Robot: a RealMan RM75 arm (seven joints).
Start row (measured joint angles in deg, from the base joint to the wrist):
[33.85, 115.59, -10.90, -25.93, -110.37, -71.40, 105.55]
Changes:
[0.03, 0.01, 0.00, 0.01, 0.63, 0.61, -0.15]
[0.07, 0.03, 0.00, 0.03, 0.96, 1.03, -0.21]
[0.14, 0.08, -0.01, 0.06, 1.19, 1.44, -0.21]
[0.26, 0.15, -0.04, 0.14, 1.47, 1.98, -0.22]
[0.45, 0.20, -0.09, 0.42, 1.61, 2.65, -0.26]
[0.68, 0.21, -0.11, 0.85, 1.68, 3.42, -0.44]
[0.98, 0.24, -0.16, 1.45, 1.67, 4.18, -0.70]
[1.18, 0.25, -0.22, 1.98, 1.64, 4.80, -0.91]
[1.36, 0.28, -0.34, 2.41, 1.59, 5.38, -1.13]
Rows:
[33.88, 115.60, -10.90, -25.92, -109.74, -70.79, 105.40]
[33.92, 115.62, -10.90, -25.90, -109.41, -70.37, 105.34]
[33.99, 115.67, -10.91, -25.87, -109.18, -69.96, 105.34]
[34.11, 115.74, -10.94, -25.79, -108.90, -69.42, 105.33]
[34.30, 115.79, -10.99, -25.51, -108.76, -68.75, 105.29]
[34.53, 115.80, -11.01, -25.08, -108.69, -67.98, 105.11]
[34.83, 115.83, -11.06, -24.48, -108.70, -67.22, 104.85]
[35.03, 115.84, -11.12, -23.95, -108.73, -66.60, 104.64]
[35.21, 115.87, -11.24, -23.52, -108.78, -66.02, 104.42]

